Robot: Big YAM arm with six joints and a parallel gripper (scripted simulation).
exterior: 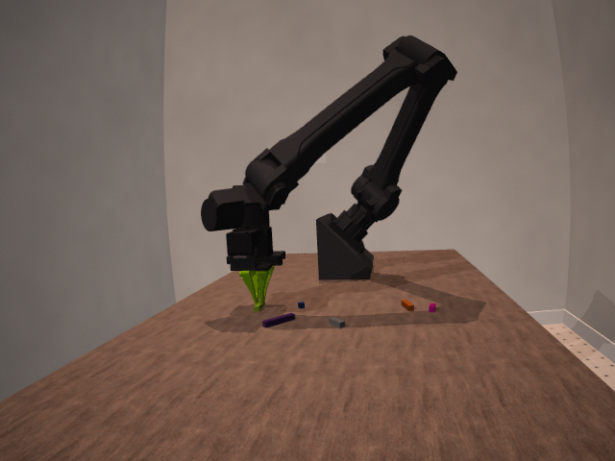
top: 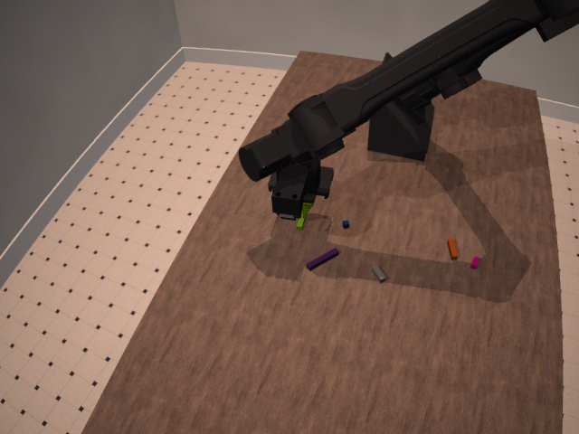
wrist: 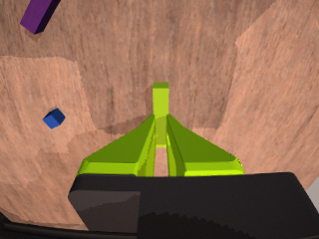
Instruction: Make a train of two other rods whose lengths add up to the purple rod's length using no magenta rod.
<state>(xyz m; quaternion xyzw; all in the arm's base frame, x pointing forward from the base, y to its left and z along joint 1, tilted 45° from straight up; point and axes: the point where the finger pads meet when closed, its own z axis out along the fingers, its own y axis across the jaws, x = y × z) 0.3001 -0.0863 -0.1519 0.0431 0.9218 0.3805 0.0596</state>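
Now: hand 1 cm above the lime rod. From my hand the other things lie so: grey rod 11 cm ahead, 15 cm to the left, 1 cm below; blue rod 1 cm ahead, 8 cm to the left, 1 cm below; purple rod 9 cm ahead, 5 cm to the left, 1 cm below.
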